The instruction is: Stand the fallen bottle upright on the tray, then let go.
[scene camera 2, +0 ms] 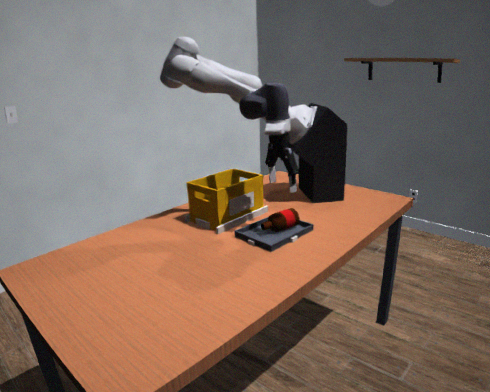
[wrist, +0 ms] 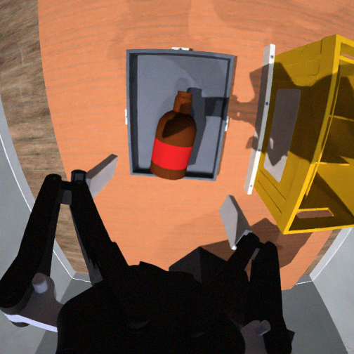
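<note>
A brown bottle with a red label (scene camera 2: 284, 220) (wrist: 172, 149) lies on its side in the shallow grey tray. In the wrist view its neck points up the picture and its base is at the tray's near wall. The tray (scene camera 2: 271, 245) (wrist: 130, 115) lies flat on the table. My gripper (scene camera 2: 283, 183) (wrist: 171, 184) is wide open and empty. It hangs above the table, higher than the bottle and off its base end, on the robot-base side of the tray. The fingers do not touch the bottle.
A yellow crate (scene camera 2: 204, 211) (wrist: 309, 180) with inner dividers stands beside the tray, to the right in the wrist view. A white strip (scene camera 2: 242, 220) (wrist: 266, 107) runs along its tray side. The black robot pedestal (scene camera 2: 325, 160) stands at the far end of the wooden table (scene camera 2: 150, 300).
</note>
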